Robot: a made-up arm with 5 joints. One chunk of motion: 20 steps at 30 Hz.
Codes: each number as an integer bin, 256 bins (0 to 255) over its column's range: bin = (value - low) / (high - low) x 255, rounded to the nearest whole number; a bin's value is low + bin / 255 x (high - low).
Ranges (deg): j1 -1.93..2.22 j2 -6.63..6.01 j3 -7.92..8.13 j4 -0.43..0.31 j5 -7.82..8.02
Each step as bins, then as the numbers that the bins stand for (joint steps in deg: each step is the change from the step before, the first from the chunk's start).
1 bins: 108 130 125 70 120
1 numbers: -0.172 -0.186 -0.052 -0.227 -0.366
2 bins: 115 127 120 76 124
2 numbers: -0.058 -0.335 -0.367 -0.209 -0.117
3 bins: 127 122 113 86 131
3 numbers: 0.137 -0.583 -0.808 -0.180 0.317
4 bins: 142 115 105 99 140
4 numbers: 0.381 -0.930 -1.311 -0.143 0.876
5 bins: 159 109 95 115 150
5 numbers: 0.658 -1.227 -1.941 -0.096 1.498
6 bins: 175 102 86 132 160
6 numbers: 0.918 -1.574 -2.507 -0.047 2.119
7 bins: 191 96 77 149 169
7 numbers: 1.178 -1.871 -3.074 0.002 2.678
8 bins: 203 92 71 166 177
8 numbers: 1.374 -2.070 -3.451 0.052 3.175
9 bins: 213 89 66 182 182
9 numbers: 1.536 -2.218 -3.766 0.098 3.485
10 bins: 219 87 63 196 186
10 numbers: 1.634 -2.318 -3.955 0.139 3.734
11 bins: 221 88 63 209 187
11 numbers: 1.667 -2.268 -3.955 0.177 3.796
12 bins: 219 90 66 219 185
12 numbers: 1.634 -2.169 -3.766 0.206 3.672
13 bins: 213 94 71 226 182
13 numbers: 1.536 -1.971 -3.451 0.226 3.485
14 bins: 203 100 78 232 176
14 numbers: 1.374 -1.673 -3.011 0.243 3.113
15 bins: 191 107 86 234 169
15 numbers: 1.178 -1.326 -2.507 0.249 2.678
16 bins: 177 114 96 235 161
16 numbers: 0.951 -0.979 -1.878 0.252 2.181
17 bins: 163 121 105 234 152
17 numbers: 0.723 -0.632 -1.311 0.249 1.622
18 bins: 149 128 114 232 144
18 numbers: 0.495 -0.285 -0.745 0.243 1.125
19 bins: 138 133 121 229 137
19 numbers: 0.316 -0.037 -0.304 0.235 0.690
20 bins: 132 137 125 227 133
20 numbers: 0.218 0.161 -0.052 0.229 0.442
